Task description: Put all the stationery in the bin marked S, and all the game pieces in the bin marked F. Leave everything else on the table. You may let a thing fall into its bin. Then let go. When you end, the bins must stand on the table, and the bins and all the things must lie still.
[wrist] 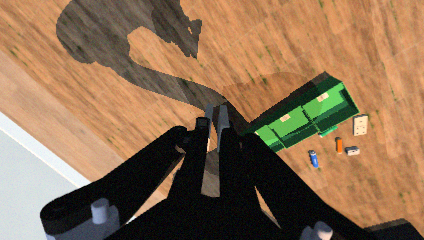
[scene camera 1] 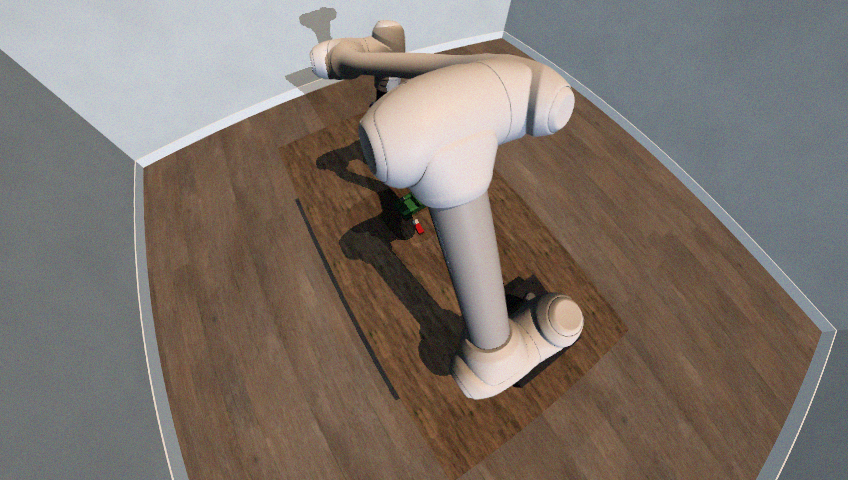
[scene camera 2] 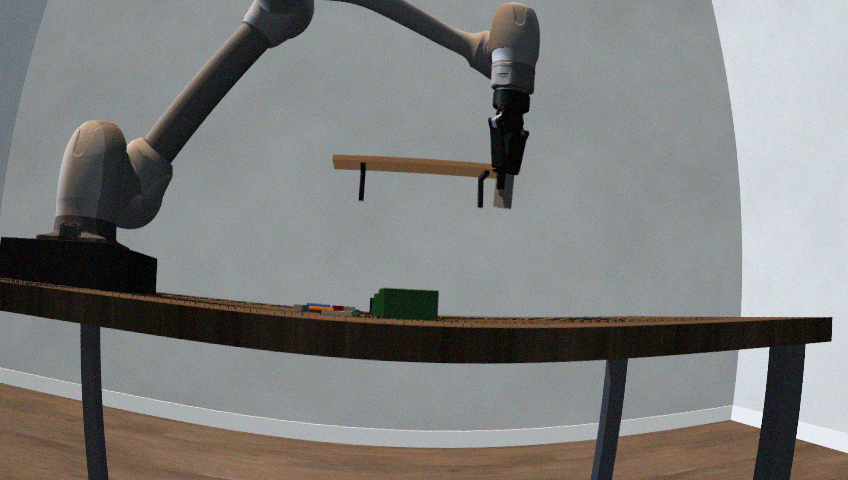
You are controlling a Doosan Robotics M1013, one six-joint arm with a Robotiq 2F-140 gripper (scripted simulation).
Observation:
In view: the gripper (scene camera 2: 502, 207).
The gripper shows as well in the wrist view (wrist: 215, 114).

